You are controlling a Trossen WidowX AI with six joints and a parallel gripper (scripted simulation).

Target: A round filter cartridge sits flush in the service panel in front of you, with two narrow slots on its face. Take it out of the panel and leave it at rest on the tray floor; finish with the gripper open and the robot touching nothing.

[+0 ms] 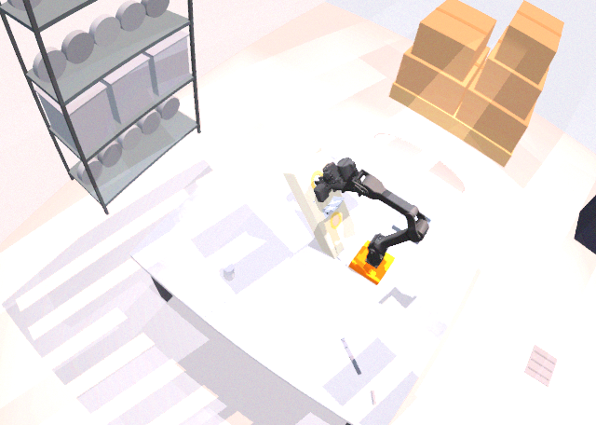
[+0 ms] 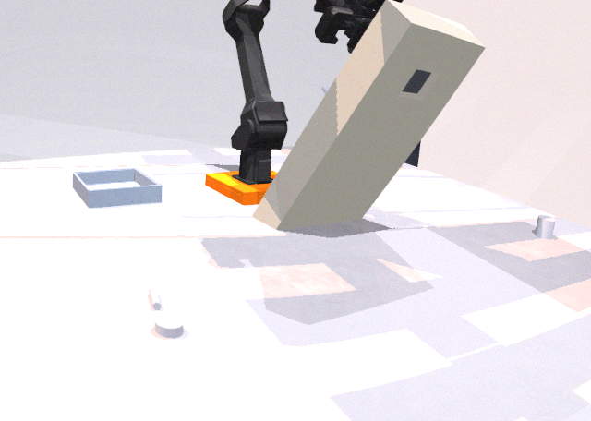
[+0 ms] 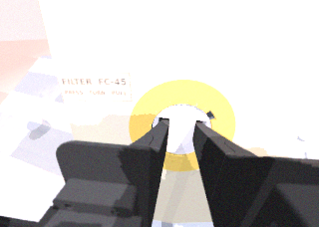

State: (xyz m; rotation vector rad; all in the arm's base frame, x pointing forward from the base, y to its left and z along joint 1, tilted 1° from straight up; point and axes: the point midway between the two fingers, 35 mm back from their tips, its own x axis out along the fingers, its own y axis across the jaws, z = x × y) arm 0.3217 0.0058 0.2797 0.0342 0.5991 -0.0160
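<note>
The round filter cartridge lies 10 mm ahead of my gripper tip and 10 mm below it. From my gripper tip the other things lie so: grey-blue tray (400 mm behind, 280 mm to the right, 280 mm below); then short peg (40 mm ahead, 380 mm to the right, 280 mm below).
</note>
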